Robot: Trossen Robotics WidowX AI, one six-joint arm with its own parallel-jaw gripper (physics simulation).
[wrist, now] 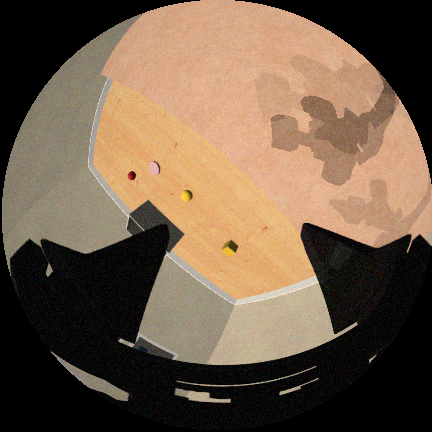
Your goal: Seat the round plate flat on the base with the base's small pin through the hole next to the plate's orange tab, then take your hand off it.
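Frame: origin at the arm's base, x ahead, y left, z up, level; centimetres.
Where they show: gripper, fingertip midpoint: (237,230).
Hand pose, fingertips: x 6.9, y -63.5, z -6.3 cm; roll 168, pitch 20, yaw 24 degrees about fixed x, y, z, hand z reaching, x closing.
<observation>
After its pixels a point has its place.
My gripper (237,230) @(x 6.9, y -63.6, z -6.3 cm) is open. Its two black fingers stand wide apart at the lower left and lower right of the wrist view, with no object between them. The round plate with its orange tab and the base with its small pin do not show recognisably in the wrist view. A small pale pink disc (154,168) lies on the wooden surface at the left, but no orange tab or hole can be made out on it.
A salmon-coloured surface (200,75) @(x -11.8, y -53.0, z -27.4 cm) with brown shadows fills the upper right. On the wooden surface (215,215) are a red ball (131,175), a yellow ball (186,195) and a yellow cube (230,248). A dark box (155,217) stands at its pale edge, partly behind the left finger.
</observation>
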